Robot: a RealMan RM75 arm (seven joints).
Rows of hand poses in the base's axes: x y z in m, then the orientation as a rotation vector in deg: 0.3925, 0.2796, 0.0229, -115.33, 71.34, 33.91; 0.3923, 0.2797, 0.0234, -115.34, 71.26, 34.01; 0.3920, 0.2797, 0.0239, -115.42, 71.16, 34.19; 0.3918, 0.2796, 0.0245, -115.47, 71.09, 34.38; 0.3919, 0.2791, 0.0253, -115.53, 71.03, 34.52; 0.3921, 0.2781, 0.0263, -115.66, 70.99, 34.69; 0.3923, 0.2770, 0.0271, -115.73, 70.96, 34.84; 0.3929, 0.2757, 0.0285, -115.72, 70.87, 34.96; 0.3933, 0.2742, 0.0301, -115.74, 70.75, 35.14; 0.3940, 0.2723, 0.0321, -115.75, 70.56, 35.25; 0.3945, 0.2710, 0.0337, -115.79, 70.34, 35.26; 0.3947, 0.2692, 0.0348, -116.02, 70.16, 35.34; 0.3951, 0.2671, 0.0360, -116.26, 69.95, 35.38; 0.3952, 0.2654, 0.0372, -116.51, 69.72, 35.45; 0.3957, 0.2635, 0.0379, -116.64, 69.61, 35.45
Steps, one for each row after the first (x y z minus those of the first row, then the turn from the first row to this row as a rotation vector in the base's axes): -0.0002, 0.0001, 0.0005, 0.05, 0.03, 0.08; -0.0005, 0.0001, 0.0010, 0.08, 0.12, 0.22; -0.0007, 0.0000, 0.0016, 0.12, 0.23, 0.34; -0.0006, -0.0005, 0.0024, 0.13, 0.31, 0.45; -0.0004, -0.0015, 0.0034, 0.09, 0.42, 0.59; -0.0002, -0.0026, 0.0042, 0.08, 0.52, 0.68; 0.0004, -0.0039, 0.0056, 0.16, 0.56, 0.76; 0.0008, -0.0054, 0.0072, 0.24, 0.63, 0.89; 0.0015, -0.0073, 0.0092, 0.35, 0.62, 1.02; 0.0020, -0.0086, 0.0108, 0.43, 0.54, 1.16; 0.0022, -0.0104, 0.0119, 0.35, 0.54, 1.39; 0.0026, -0.0125, 0.0131, 0.28, 0.51, 1.64; 0.0027, -0.0142, 0.0143, 0.21, 0.49, 1.90; 0.0032, -0.0161, 0.0150, 0.16, 0.45, 2.02
